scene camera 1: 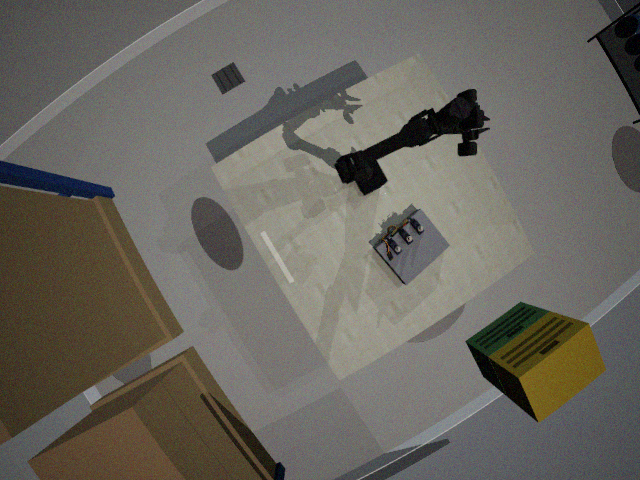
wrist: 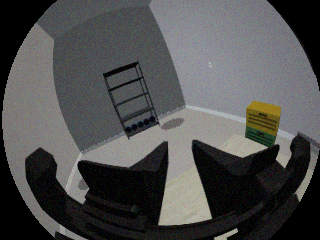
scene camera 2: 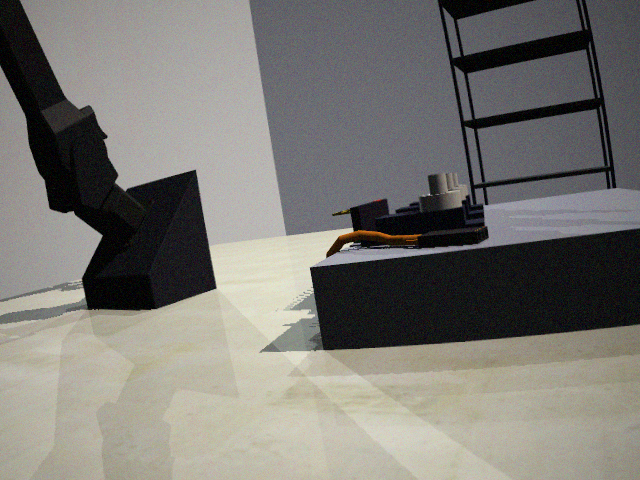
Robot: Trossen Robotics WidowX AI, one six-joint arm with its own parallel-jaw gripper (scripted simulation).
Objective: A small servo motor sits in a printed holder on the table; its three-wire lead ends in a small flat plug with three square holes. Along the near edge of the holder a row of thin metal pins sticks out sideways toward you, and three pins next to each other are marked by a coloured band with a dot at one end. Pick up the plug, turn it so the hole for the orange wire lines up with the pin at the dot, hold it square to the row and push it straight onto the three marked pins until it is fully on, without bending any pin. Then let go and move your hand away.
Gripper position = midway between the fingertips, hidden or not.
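Observation:
There is a dark header (scene camera 2: pixel 363 216) here, and a grey holder block (scene camera 2: pixel 551 265) too. Scene camera 1 also lets me see the grey holder block (scene camera 1: pixel 426 247). As for my own gripper (scene camera 1: pixel 488 124), I can see it in the wrist view (wrist: pixel 180 145) as well.

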